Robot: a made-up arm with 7 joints.
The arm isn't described. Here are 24 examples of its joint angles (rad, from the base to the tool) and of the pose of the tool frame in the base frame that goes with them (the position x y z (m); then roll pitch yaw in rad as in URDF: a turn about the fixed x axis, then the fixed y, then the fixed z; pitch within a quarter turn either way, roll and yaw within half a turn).
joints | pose
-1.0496 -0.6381 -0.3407 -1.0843 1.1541 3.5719 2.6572 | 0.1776 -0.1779 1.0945 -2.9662 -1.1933 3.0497
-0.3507 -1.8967 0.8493 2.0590 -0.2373 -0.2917 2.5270 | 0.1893 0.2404 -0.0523 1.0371 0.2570 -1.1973
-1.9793 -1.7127 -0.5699 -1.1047 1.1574 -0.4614 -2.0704 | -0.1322 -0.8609 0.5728 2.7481 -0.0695 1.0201
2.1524 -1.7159 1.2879 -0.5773 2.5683 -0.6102 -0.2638 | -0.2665 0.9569 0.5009 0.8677 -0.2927 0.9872
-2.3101 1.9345 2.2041 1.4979 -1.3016 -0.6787 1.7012 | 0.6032 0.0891 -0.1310 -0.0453 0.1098 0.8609
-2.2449 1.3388 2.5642 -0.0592 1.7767 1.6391 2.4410 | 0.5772 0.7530 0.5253 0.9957 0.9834 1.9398
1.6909 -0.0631 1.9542 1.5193 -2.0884 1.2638 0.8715 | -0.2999 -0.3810 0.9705 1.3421 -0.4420 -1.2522
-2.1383 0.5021 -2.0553 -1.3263 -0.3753 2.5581 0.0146 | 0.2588 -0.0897 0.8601 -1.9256 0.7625 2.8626
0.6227 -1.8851 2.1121 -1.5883 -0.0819 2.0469 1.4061 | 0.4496 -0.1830 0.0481 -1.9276 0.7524 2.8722
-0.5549 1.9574 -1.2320 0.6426 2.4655 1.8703 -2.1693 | -0.8914 0.0693 0.2758 -1.8145 0.8194 1.7403
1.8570 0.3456 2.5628 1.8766 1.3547 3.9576 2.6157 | 0.0885 -0.4356 0.5126 0.7404 0.5035 -3.0699
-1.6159 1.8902 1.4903 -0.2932 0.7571 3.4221 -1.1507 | -0.0678 0.8077 0.1000 0.4940 0.6008 -2.0509
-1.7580 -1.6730 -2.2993 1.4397 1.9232 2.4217 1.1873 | -0.5009 -0.3770 0.5936 -0.0471 0.0674 1.3275
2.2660 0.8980 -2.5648 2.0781 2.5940 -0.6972 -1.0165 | 0.6482 0.0233 0.2788 -0.2390 0.4363 -0.9584
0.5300 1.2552 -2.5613 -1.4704 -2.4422 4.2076 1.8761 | -0.2347 -0.0631 0.8529 2.1452 -0.5162 -0.3142
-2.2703 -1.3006 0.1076 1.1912 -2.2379 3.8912 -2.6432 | -0.4875 -0.6494 0.2651 -0.2996 1.2232 -0.0307
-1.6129 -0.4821 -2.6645 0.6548 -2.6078 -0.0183 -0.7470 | -0.3538 -0.2652 1.3358 1.1400 -0.8548 1.2210
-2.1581 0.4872 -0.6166 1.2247 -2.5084 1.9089 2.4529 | -0.2059 -0.0147 1.1622 -0.2162 -1.0485 0.7488
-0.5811 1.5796 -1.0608 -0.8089 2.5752 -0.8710 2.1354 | -0.4823 0.7390 0.3533 -0.8089 -0.9585 -2.8006
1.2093 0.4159 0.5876 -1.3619 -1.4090 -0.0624 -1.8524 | 0.1076 -0.7146 0.6192 0.3575 -1.1480 2.9805
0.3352 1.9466 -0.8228 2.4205 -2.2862 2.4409 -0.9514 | -0.2516 -0.2864 0.6323 0.1646 0.7471 1.1177
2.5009 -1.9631 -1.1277 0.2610 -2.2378 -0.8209 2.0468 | -0.7058 0.5978 -0.0786 -0.1318 0.4030 -1.8191
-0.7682 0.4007 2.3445 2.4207 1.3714 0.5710 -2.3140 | -0.0524 0.2815 0.2961 -2.9245 -0.6651 2.7268
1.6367 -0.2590 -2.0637 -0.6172 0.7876 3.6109 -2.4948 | -0.0533 0.2877 1.1501 -2.2101 -0.0242 2.5198
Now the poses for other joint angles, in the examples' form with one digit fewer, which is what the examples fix.
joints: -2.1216 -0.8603 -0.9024 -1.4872 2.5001 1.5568 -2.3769
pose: 0.100 -0.467 0.943 0.920 0.568 1.043
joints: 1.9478 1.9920 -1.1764 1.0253 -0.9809 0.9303 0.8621
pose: 0.724 -0.679 0.215 -1.764 0.462 -1.349
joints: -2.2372 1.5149 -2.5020 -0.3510 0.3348 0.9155 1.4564
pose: 0.663 0.693 0.570 -1.633 0.819 -0.385
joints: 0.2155 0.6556 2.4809 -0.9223 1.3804 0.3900 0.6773
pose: -0.228 -0.386 1.242 -1.386 -1.307 2.603
